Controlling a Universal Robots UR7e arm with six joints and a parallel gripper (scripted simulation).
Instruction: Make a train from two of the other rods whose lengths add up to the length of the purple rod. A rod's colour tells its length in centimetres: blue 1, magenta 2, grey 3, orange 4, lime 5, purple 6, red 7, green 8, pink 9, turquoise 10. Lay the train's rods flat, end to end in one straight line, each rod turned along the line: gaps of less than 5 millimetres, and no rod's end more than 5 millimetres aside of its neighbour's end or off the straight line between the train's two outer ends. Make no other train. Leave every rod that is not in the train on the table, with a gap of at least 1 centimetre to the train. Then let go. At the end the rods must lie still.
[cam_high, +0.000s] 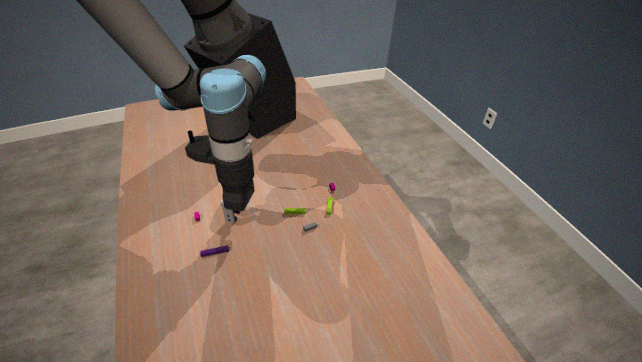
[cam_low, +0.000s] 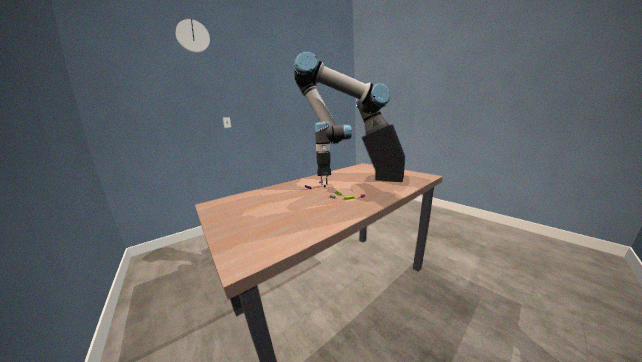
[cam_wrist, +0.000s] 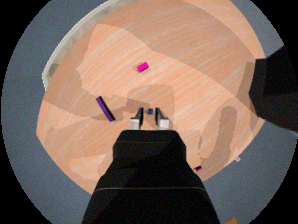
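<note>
Now: the blue rod 3 cm below my hand. Round my hand: purple rod 8 cm ahead, 5 cm to the right, 3 cm below; grey rod 6 cm ahead, 17 cm to the left, 3 cm below.
</note>
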